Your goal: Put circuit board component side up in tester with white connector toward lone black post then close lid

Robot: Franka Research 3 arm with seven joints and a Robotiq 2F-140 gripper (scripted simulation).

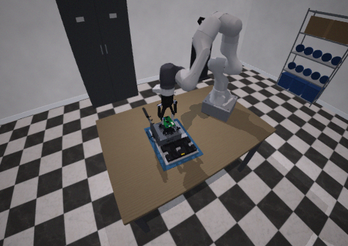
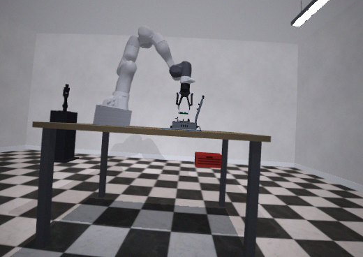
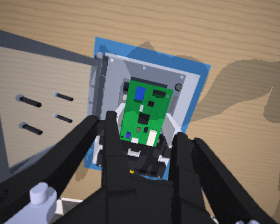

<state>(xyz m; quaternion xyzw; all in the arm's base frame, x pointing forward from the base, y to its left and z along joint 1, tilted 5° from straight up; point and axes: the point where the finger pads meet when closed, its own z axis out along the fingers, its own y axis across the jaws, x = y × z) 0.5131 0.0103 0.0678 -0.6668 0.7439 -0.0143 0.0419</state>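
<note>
Right now my hand is 12 cm short of the tester lid, 1 cm to the left of it and 3 cm below it. Also, from my hand: green circuit board 2 cm below.
</note>
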